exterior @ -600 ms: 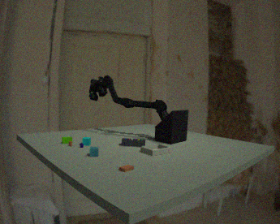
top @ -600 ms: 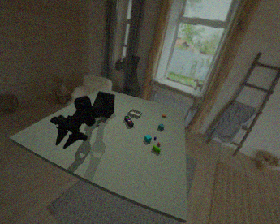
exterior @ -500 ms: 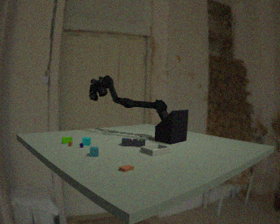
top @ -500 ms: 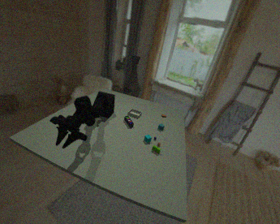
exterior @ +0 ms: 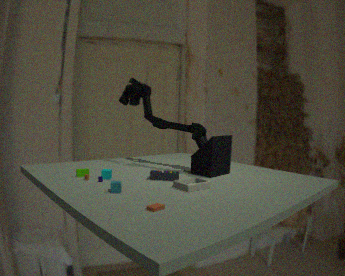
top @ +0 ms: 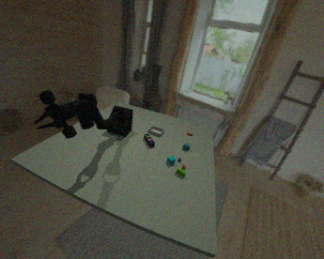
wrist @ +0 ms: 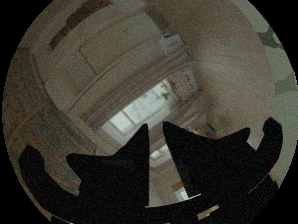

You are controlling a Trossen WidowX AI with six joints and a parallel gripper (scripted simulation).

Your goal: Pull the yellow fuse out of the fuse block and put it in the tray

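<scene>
Now: gripper tip 240 mm short of the yellow fuse, 690 mm to the right of it and 410 mm above it. From my gripper tip the other things lie so: tray (280 mm ahead, 850 mm to the left, 440 mm below).
</scene>
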